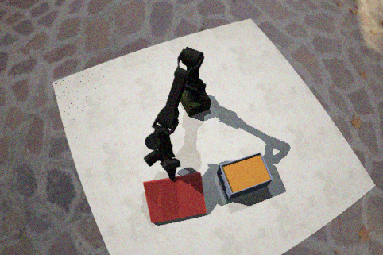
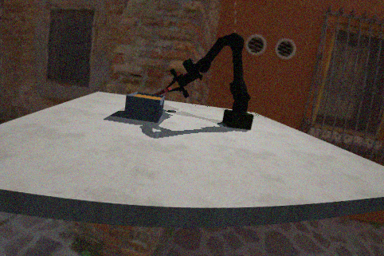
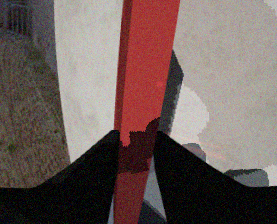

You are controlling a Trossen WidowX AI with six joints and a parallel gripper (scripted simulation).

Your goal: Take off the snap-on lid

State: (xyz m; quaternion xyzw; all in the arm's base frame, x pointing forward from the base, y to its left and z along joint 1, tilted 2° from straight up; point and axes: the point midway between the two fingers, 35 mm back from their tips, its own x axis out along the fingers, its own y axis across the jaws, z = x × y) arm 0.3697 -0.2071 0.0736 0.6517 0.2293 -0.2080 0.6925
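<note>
The red lid lies 7 cm ahead of my gripper tip and 4 cm below it. Round my gripper tip: storage box 31 cm to the left, 6 cm below, 4 cm ahead.
</note>
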